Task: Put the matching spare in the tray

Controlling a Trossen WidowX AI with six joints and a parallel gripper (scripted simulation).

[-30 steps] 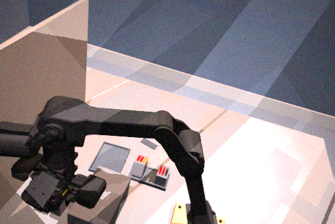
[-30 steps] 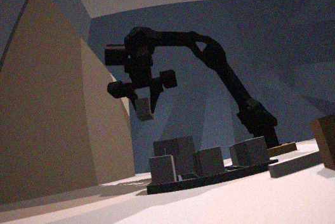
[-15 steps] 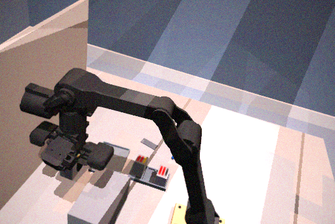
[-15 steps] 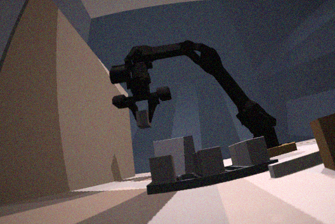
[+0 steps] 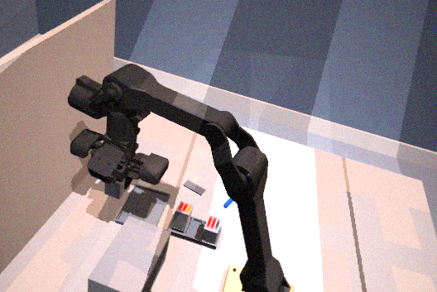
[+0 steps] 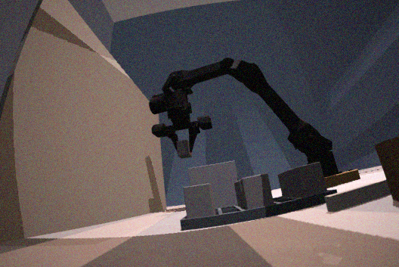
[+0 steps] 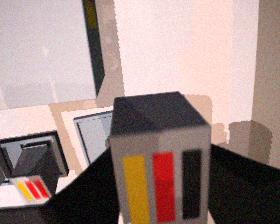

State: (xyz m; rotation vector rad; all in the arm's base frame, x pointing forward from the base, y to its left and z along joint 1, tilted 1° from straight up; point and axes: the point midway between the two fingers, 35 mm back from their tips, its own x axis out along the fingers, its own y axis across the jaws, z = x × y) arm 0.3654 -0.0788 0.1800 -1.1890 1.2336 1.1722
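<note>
Right now the flat grey tray is 3 cm behind my gripper tip, 10 cm to the right of it and 17 cm below it. The rest, counted from my gripper tip: grey spare block: 2 cm above; tall beige wall: 17 cm ahead, 8 cm to the left, 5 cm above; large grey box: 8 cm behind, 10 cm to the left, 12 cm below.
</note>
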